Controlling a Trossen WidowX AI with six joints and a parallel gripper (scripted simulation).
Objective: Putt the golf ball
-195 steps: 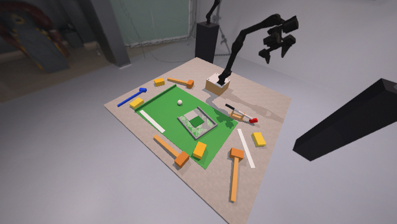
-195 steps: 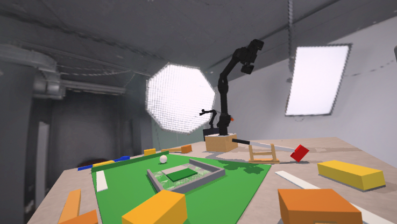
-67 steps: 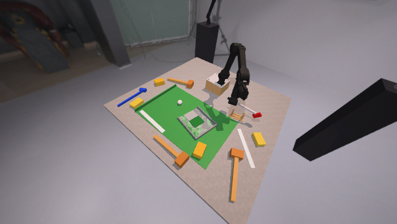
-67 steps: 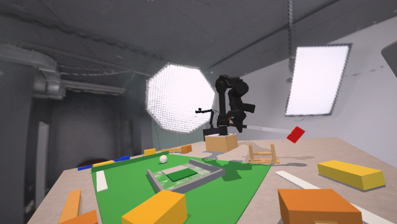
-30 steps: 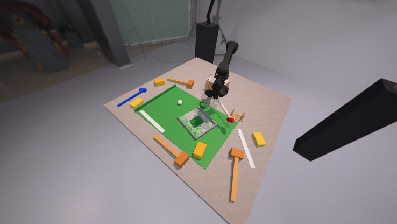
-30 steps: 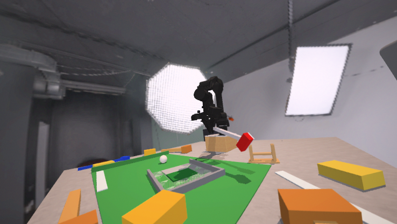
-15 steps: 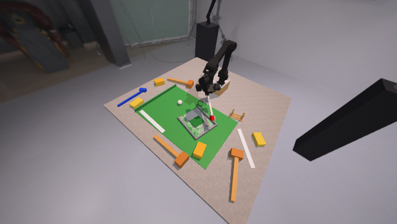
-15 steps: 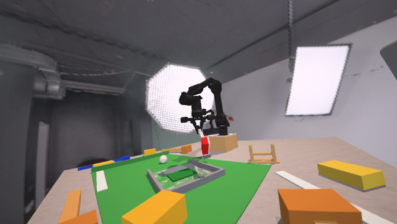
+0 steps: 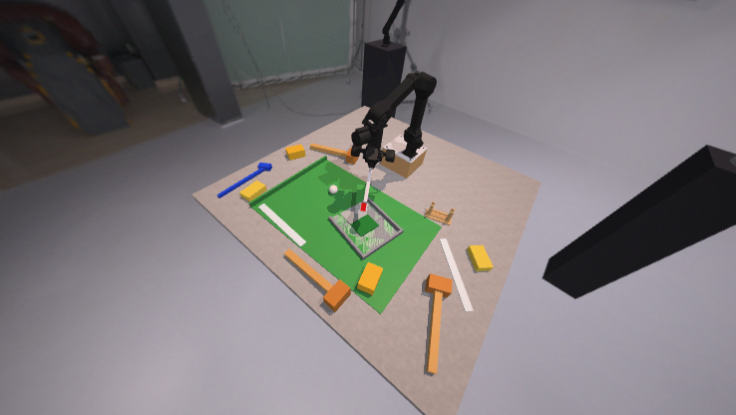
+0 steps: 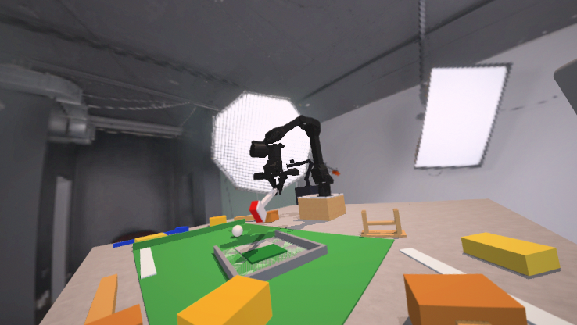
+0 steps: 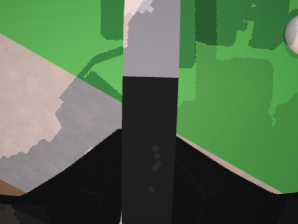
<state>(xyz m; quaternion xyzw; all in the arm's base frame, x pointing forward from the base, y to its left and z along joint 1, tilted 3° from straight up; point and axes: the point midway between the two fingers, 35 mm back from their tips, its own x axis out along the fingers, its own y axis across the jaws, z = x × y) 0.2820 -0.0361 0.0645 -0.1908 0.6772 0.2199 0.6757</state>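
Right now my gripper tip is 8 cm short of the red putter and 6 cm to the right of it. The rest, counted from my gripper tip: green mat 20 cm ahead, 4 cm to the left, 15 cm below; then grey-walled frame 18 cm ahead, 15 cm to the left, 14 cm below; then white golf ball 14 cm ahead, 11 cm to the right, 12 cm below.
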